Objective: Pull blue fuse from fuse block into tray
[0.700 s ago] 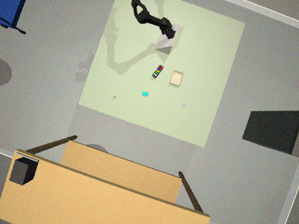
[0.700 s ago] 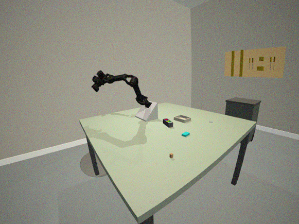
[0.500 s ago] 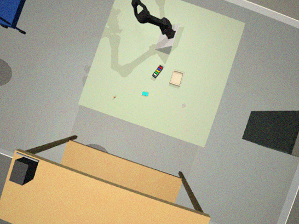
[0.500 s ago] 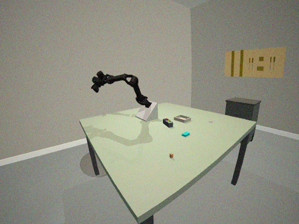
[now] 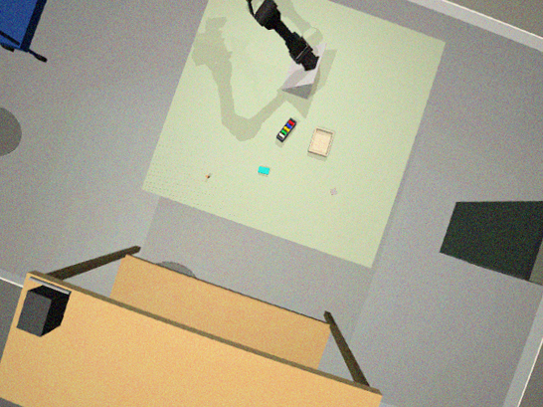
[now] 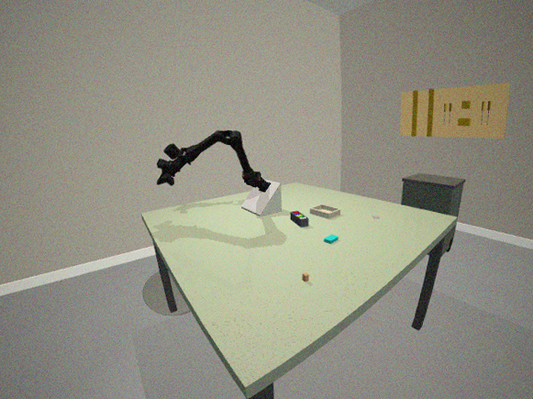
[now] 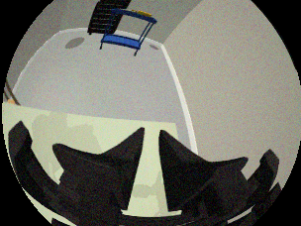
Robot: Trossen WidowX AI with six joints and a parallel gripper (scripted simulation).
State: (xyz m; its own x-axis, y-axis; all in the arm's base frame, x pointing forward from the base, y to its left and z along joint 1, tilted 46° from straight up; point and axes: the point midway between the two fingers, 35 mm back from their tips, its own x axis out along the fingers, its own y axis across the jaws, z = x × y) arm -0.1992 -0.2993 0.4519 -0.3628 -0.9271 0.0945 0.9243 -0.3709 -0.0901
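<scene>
The blue fuse is 55 cm to the left of my gripper tip, 50 cm ahead of it and 18 cm below it. Round my gripper tip: block 76 cm ahead, 51 cm to the left, 20 cm below; tray 74 cm to the left, 51 cm ahead, 20 cm below.
</scene>
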